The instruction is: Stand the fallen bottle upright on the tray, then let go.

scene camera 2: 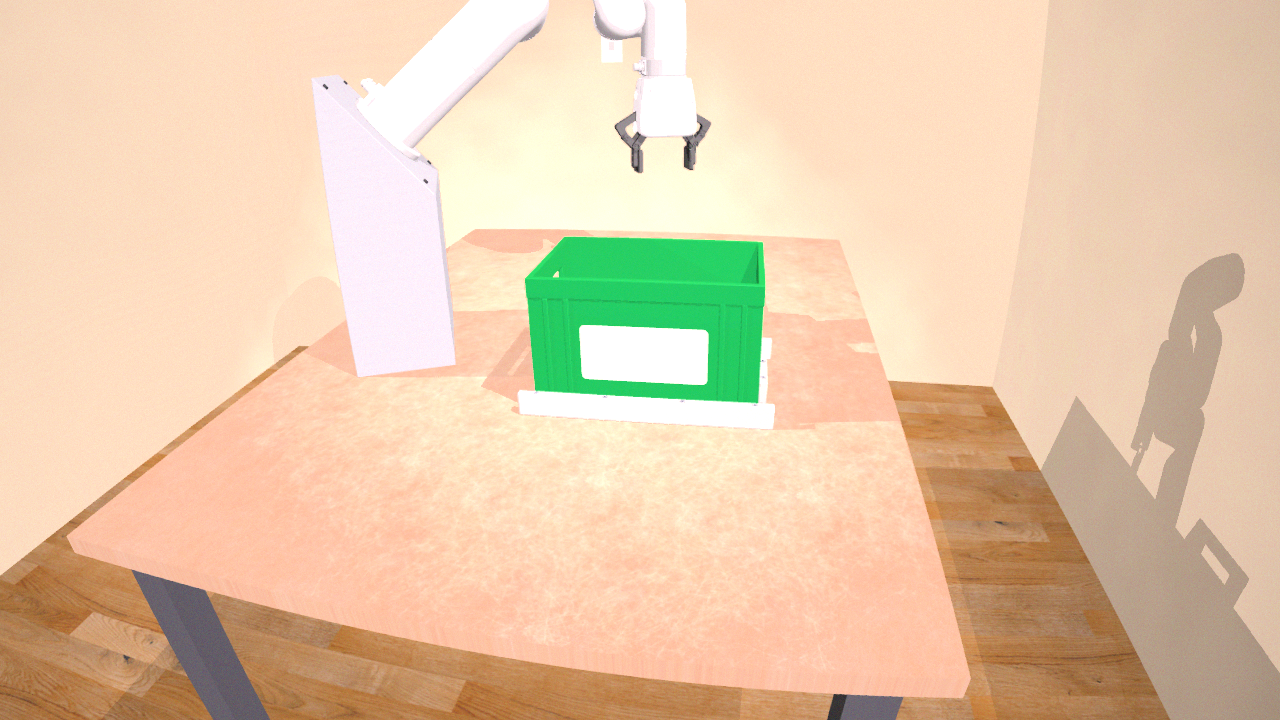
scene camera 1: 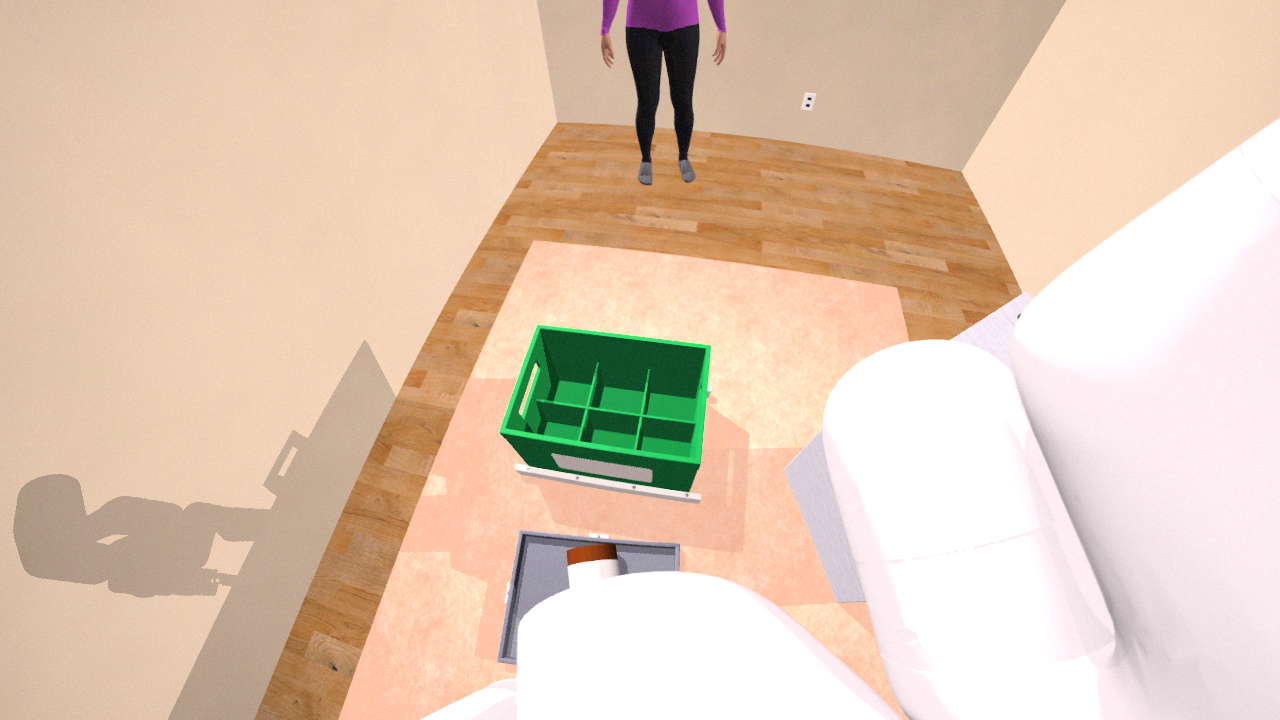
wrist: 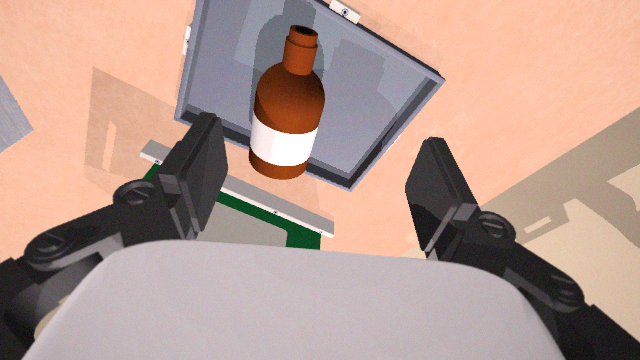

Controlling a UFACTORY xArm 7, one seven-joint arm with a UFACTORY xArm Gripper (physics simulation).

A brown bottle shows in scene camera 1 and in the wrist view. One and the same spot on the brown bottle: (scene camera 1: 586, 564) is (wrist: 281, 163).
